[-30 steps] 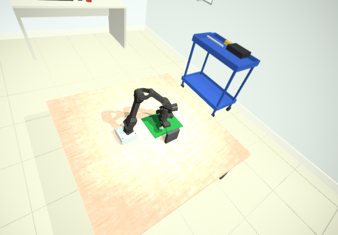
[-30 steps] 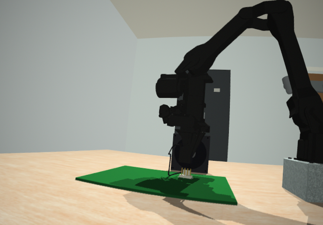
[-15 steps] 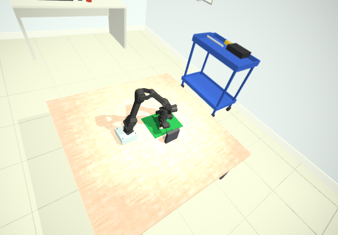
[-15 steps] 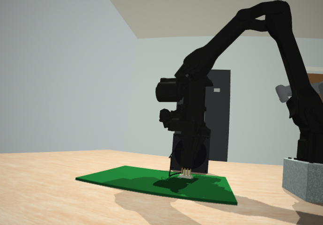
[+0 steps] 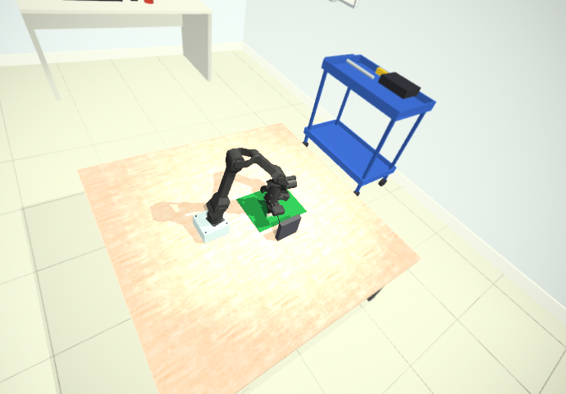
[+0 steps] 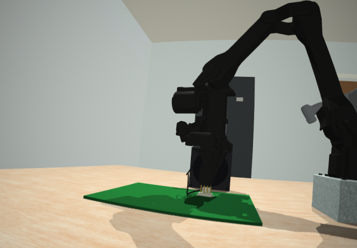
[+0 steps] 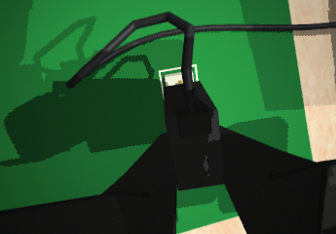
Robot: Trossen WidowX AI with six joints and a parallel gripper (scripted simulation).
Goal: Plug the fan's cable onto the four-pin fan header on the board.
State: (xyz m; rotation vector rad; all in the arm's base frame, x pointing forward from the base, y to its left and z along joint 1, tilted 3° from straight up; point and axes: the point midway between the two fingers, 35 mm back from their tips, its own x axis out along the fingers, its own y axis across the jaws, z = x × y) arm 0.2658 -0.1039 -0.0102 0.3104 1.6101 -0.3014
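The black plug is 10 mm ahead of my gripper tip and 10 mm above it. The rest, counted from my gripper tip: white four-pin header (40 mm below, 10 mm ahead); then green board (60 mm ahead, 50 mm below, 40 mm to the left); then black fan (140 mm to the right, 20 mm above, 10 mm behind).
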